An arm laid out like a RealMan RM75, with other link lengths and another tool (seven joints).
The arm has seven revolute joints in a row. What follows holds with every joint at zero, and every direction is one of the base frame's.
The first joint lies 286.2 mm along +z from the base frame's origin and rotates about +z.
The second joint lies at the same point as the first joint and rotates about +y.
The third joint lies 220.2 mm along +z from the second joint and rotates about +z.
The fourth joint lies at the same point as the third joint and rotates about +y.
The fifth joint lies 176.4 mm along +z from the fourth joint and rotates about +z.
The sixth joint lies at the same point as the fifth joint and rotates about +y.
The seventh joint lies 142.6 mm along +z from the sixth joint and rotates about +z.
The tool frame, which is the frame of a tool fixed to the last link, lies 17 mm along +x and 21 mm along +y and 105 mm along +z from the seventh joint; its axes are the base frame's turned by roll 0, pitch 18.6 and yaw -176.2 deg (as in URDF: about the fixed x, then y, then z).
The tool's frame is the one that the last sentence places.
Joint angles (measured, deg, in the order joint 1, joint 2, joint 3, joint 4, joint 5, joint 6, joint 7), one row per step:
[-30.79 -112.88 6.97 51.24 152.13 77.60 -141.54]
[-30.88 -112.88 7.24 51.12 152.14 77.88 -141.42]
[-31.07 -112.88 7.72 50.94 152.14 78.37 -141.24]
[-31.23 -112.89 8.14 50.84 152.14 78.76 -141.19]
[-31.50 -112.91 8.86 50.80 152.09 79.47 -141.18]
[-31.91 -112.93 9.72 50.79 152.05 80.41 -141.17]
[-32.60 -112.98 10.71 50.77 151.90 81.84 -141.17]
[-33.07 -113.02 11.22 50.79 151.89 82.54 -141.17]
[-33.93 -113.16 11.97 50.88 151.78 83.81 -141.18]
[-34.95 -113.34 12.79 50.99 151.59 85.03 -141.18]
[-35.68 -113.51 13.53 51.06 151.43 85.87 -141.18]
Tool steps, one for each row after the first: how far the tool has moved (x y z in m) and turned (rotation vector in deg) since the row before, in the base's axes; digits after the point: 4 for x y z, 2 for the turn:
[0.0018 -0.0001 -0.0021 -0.52 -0.07 -0.35]
[0.0034 0.0000 -0.0034 -0.87 -0.12 -0.63]
[0.0027 0.0001 -0.0026 -0.68 -0.11 -0.46]
[0.0048 0.0002 -0.0038 -1.07 -0.18 -0.78]
[0.0064 0.0004 -0.0046 -1.34 -0.22 -1.03]
[0.0101 0.0008 -0.0062 -1.75 -0.56 -1.52]
[0.0056 0.0008 -0.0031 -0.92 -0.20 -0.86]
[0.0104 0.0014 -0.0053 -1.48 -0.51 -1.53]
[0.0117 0.0020 -0.0053 -1.47 -0.48 -1.74]
[0.0086 0.0011 -0.0044 -1.17 -0.28 -1.30]

